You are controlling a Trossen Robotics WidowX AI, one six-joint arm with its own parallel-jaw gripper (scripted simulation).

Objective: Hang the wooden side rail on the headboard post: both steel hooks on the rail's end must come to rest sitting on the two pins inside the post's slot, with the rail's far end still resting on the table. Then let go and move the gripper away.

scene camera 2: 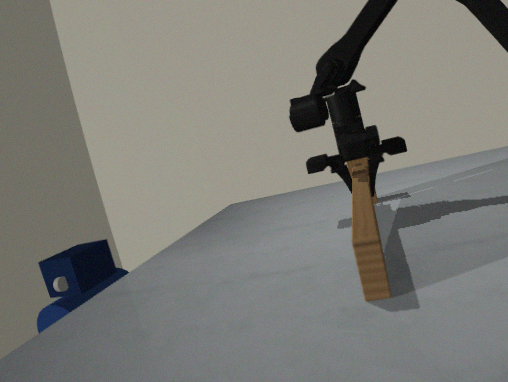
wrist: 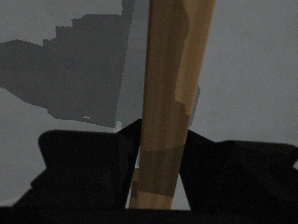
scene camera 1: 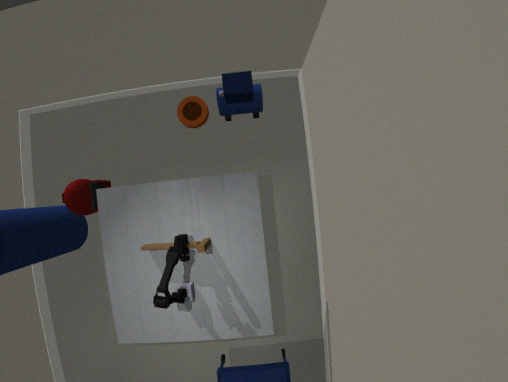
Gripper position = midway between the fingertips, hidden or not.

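A wooden side rail (scene camera 2: 366, 240) is in the scene; the wrist view shows the rail as well (wrist: 176, 44). My gripper can be seen at (scene camera 2: 364, 198) and at (wrist: 155, 123).
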